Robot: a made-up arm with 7 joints. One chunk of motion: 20 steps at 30 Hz.
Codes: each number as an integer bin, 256 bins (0 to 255) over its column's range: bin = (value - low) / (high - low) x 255, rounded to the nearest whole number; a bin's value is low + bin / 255 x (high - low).
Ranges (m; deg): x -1.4..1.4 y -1.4..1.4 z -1.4..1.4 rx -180..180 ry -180..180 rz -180..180
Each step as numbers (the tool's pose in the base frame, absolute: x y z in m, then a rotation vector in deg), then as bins.
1 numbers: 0.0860 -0.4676 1.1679 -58.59 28.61 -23.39
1 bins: 135 85 234 86 148 111
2 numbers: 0.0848 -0.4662 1.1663 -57.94 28.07 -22.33
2 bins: 135 85 234 86 147 112
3 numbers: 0.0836 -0.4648 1.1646 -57.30 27.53 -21.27
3 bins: 135 85 234 87 147 112
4 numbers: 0.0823 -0.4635 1.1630 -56.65 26.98 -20.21
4 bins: 135 85 233 87 147 113
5 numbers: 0.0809 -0.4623 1.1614 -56.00 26.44 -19.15
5 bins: 135 85 233 88 146 114
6 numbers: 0.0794 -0.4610 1.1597 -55.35 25.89 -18.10
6 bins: 135 86 233 88 146 115
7 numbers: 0.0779 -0.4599 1.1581 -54.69 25.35 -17.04
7 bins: 135 86 233 89 145 115
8 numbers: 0.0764 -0.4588 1.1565 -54.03 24.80 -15.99
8 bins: 134 86 233 89 145 116
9 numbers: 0.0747 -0.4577 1.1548 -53.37 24.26 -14.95
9 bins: 134 86 233 90 145 117
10 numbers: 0.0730 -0.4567 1.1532 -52.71 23.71 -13.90
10 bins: 134 86 233 90 144 118
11 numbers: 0.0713 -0.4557 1.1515 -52.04 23.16 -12.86
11 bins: 134 86 232 91 144 118
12 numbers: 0.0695 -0.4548 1.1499 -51.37 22.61 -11.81
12 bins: 134 86 232 91 144 119
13 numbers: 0.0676 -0.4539 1.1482 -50.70 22.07 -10.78
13 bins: 134 86 232 92 143 120
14 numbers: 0.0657 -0.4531 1.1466 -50.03 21.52 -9.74
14 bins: 133 86 232 92 143 121
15 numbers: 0.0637 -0.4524 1.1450 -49.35 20.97 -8.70
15 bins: 133 86 232 93 142 121
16 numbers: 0.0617 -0.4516 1.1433 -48.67 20.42 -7.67
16 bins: 133 86 232 93 142 122
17 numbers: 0.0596 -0.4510 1.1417 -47.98 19.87 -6.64
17 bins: 133 86 231 94 142 123
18 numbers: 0.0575 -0.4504 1.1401 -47.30 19.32 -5.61
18 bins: 133 86 231 94 141 124
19 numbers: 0.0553 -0.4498 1.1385 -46.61 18.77 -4.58
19 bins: 133 87 231 94 141 124
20 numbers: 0.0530 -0.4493 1.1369 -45.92 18.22 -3.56
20 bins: 132 87 231 95 140 125
